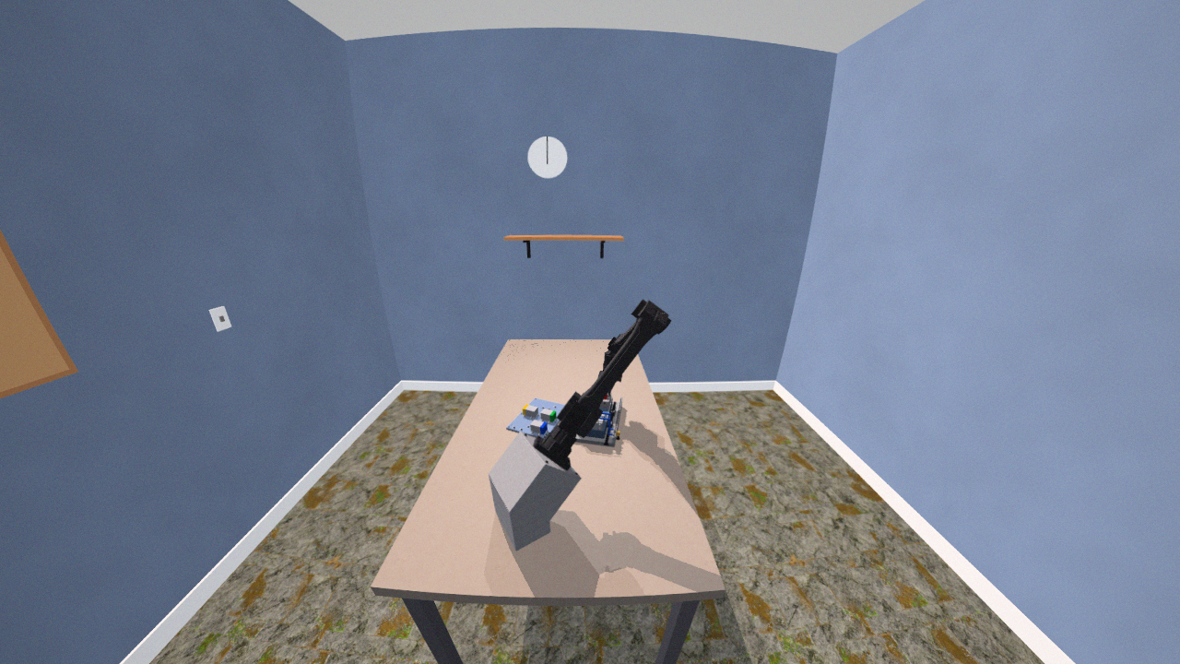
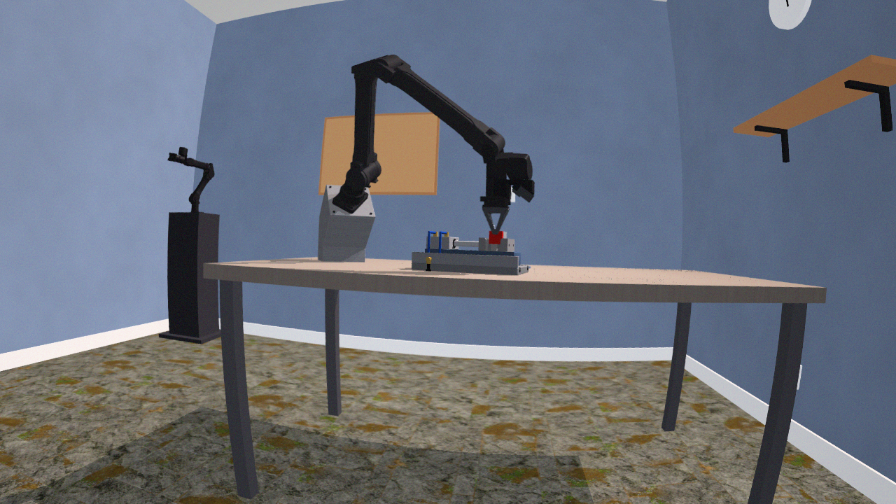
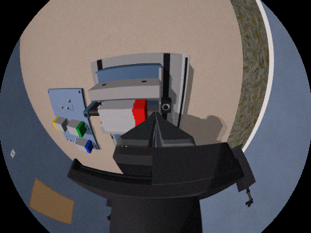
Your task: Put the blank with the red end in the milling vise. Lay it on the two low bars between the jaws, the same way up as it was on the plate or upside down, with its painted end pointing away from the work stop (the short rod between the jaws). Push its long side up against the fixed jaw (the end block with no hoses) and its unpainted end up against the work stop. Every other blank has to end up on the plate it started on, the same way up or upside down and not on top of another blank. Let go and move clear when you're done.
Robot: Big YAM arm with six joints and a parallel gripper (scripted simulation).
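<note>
The work stop is 9 cm to the left of my hand, 2 cm below it and 2 cm ahead of it. From my hand the other things lie so: green-ended blank: 28 cm to the left, 9 cm below, 2 cm behind; blue plate: 32 cm to the left, 11 cm below; vise: 7 cm to the left, 7 cm below, 6 cm behind.
</note>
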